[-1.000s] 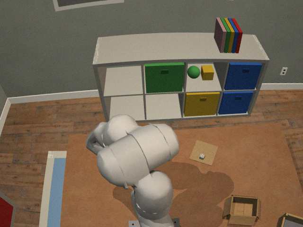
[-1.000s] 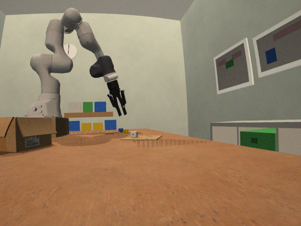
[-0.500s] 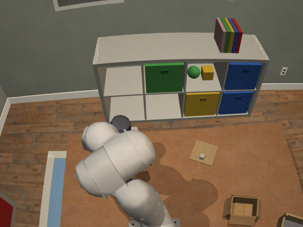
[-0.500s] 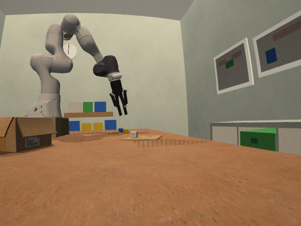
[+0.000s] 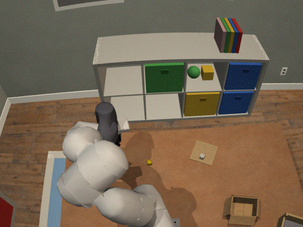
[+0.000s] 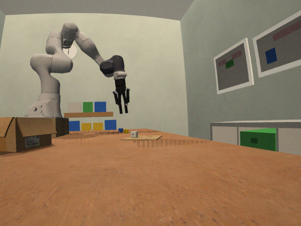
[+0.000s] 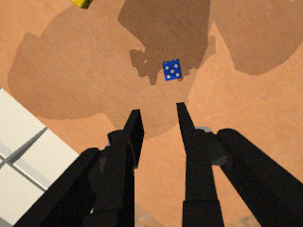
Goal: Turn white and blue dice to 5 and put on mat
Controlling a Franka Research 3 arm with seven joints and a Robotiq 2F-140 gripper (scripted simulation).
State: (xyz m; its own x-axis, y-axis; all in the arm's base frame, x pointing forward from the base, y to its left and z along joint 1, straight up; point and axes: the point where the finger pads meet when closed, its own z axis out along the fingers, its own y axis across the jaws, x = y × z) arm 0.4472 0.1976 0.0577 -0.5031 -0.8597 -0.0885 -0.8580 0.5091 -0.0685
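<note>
My gripper is now 15 cm above the blue die, 2 cm past it and 1 cm to the left of it. From my hand the other things lie so: tan mat: 49 cm to the right, 16 cm below, 7 cm ahead; yellow die: 17 cm to the right, 15 cm below, 1 cm ahead; white die: 47 cm to the right, 15 cm below, 3 cm ahead.
</note>
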